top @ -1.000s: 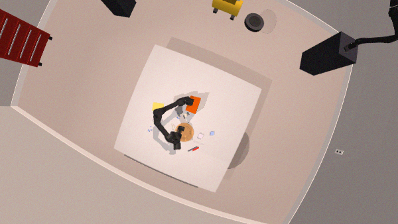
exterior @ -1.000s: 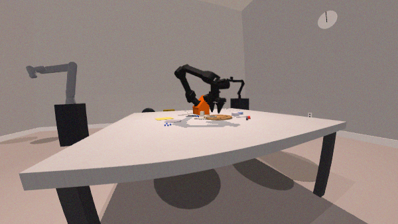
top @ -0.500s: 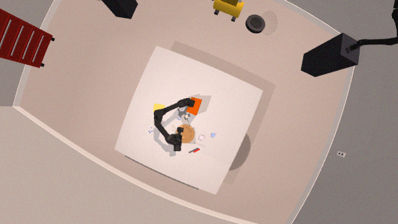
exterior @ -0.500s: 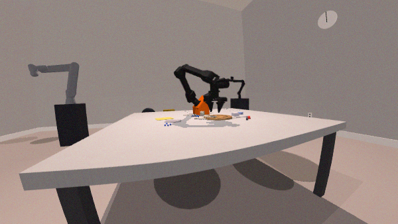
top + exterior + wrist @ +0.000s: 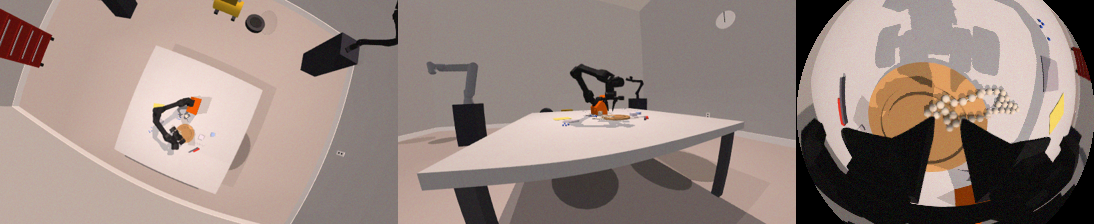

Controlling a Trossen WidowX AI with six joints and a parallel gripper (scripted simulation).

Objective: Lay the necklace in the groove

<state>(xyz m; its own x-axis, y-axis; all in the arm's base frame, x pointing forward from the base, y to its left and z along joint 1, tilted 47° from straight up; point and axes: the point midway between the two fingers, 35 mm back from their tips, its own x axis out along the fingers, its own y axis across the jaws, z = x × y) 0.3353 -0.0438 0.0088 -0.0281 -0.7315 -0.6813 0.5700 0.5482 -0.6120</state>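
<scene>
The round tan bead board is 5 cm to the left of my gripper tip, 4 cm below it and 2 cm behind it. Round my gripper tip: tool (21 cm to the left, 12 cm ahead, 5 cm below); white square (23 cm to the left, 4 cm below, 3 cm behind); pale blue cube (34 cm to the left, 9 cm behind, 4 cm below).
</scene>
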